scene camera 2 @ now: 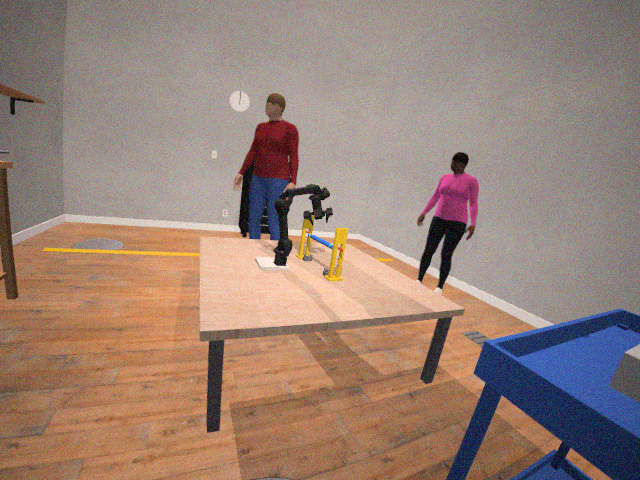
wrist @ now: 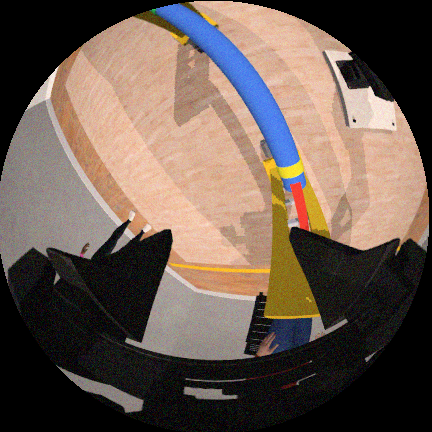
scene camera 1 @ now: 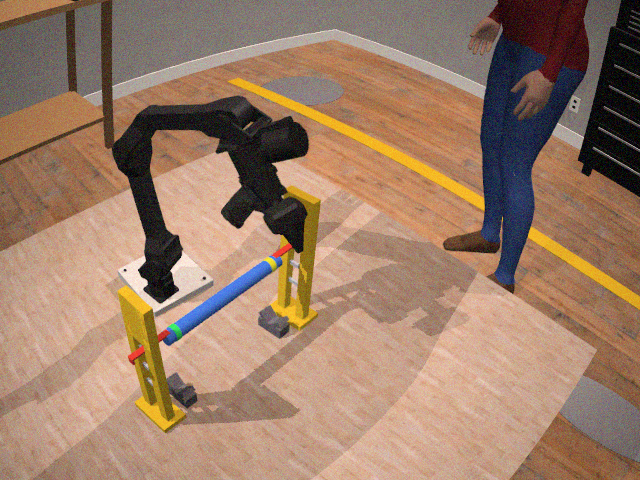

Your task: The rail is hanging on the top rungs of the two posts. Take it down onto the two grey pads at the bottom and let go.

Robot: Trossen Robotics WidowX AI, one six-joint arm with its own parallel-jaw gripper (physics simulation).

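Where they show: gripper, fingertip midpoint: (scene camera 2: 319, 224) (wrist: 233, 234) (scene camera 1: 291, 242); arm's base, origin of the base link: (scene camera 2: 279, 264) (scene camera 1: 161, 289).
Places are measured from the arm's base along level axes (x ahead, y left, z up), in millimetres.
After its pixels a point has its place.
Note:
The blue rail (scene camera 1: 222, 299) {z 168, x 250, y -48 mm} (scene camera 2: 320, 241) {z 158, x 228, y -54 mm} (wrist: 255, 90) {z 171, x 240, y 7 mm} hangs across the two yellow posts, its red ends in their upper slots. It has a green band near one end and a yellow band near the other. The near post (scene camera 1: 135, 315) {z 262, x 249, y -245 mm} (scene camera 2: 339, 253) {z 137, x 252, y -233 mm} and far post (scene camera 1: 311, 227) {z 231, x 285, y 154 mm} (wrist: 285, 280) {z 248, x 268, y 154 mm} stand upright. Two grey pads, one (scene camera 1: 273, 321) {z 7, x 251, y 99 mm} by the far post and one (scene camera 1: 181, 389) {z 7, x 243, y -173 mm} by the near post, lie at the feet. My gripper (scene camera 1: 298, 249) {z 240, x 293, y 85 mm} (scene camera 2: 327, 220) {z 240, x 293, y 85 mm} (wrist: 233, 234) {z 240, x 293, y 85 mm} is open and empty, above the rail's yellow-banded end beside the far post. One finger overlaps that post in the wrist view.
The arm's white base plate (scene camera 1: 196, 279) {z 1, x 35, y 85 mm} (scene camera 2: 266, 264) {z 2, x -86, y -6 mm} (wrist: 367, 112) {z 1, x -4, y 87 mm} sits on the wooden table (scene camera 1: 465, 372) {z -18, x 643, y 254 mm} (scene camera 2: 248, 304) {z -18, x -319, y -430 mm} behind the rail. A person in red (scene camera 1: 516, 139) (scene camera 2: 276, 149) and one in pink (scene camera 2: 454, 198) stand beyond. A blue cart (scene camera 2: 558, 392) stands at the front right.

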